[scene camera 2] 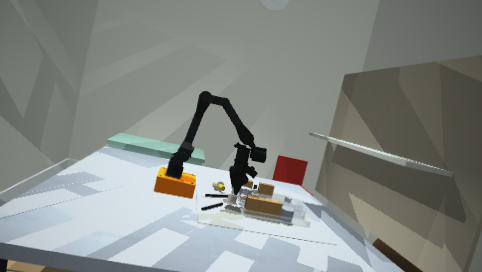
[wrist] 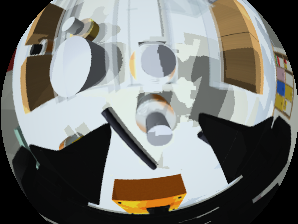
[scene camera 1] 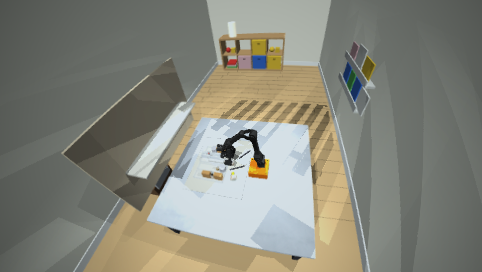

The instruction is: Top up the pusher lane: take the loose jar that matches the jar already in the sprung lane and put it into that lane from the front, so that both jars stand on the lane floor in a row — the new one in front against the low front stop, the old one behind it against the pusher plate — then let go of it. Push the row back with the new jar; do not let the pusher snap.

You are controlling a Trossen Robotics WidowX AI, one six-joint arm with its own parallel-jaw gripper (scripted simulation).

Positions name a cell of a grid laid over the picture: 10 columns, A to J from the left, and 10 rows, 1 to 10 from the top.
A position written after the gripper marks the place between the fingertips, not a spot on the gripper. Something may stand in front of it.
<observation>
The gripper (wrist: F6) is open and holds nothing. Further things: a grey-lidded jar (wrist: F3) and a grey-lidded jar (wrist: F6).
</observation>
